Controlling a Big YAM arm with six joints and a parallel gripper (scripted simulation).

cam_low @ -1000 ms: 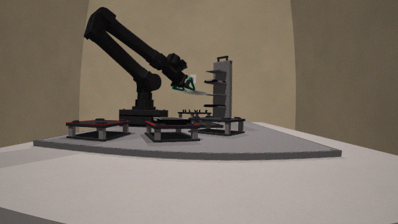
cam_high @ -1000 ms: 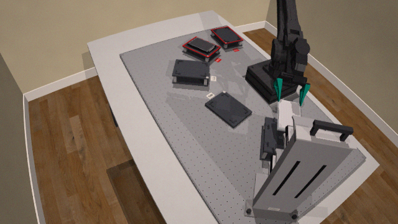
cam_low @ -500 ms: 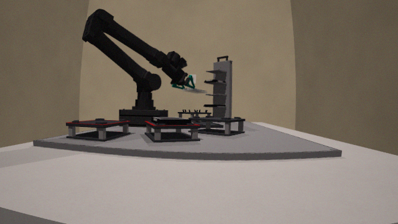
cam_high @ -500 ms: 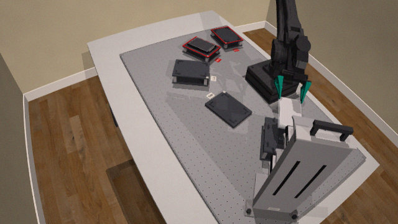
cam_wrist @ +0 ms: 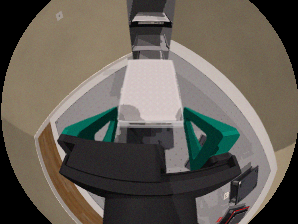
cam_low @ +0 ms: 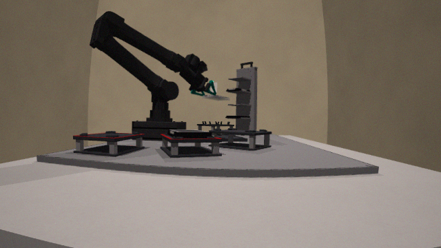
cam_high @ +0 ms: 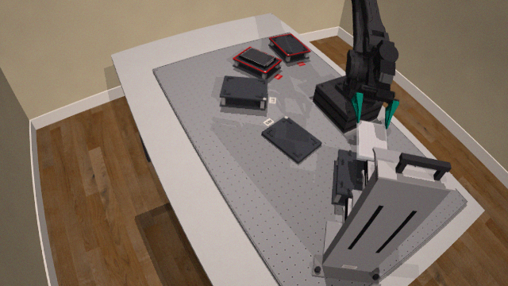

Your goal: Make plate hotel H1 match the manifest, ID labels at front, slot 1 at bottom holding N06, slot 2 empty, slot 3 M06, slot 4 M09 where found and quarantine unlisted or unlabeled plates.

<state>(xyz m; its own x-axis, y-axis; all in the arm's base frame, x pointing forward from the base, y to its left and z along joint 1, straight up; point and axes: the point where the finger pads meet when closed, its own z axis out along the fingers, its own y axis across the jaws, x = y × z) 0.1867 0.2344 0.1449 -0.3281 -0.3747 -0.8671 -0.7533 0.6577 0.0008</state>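
Right now the white plate is 40 mm to the left of my hand, 40 mm ahead of it and 10 mm below it. The rest, counted from my hand: H1 deck label (220 mm below, 210 mm to the left, 50 mm ahead); plate hotel H1 (240 mm to the left, 210 mm ahead, 10 mm below); red-rimmed quarantine nest (650 mm to the right, 190 mm behind, 180 mm below).
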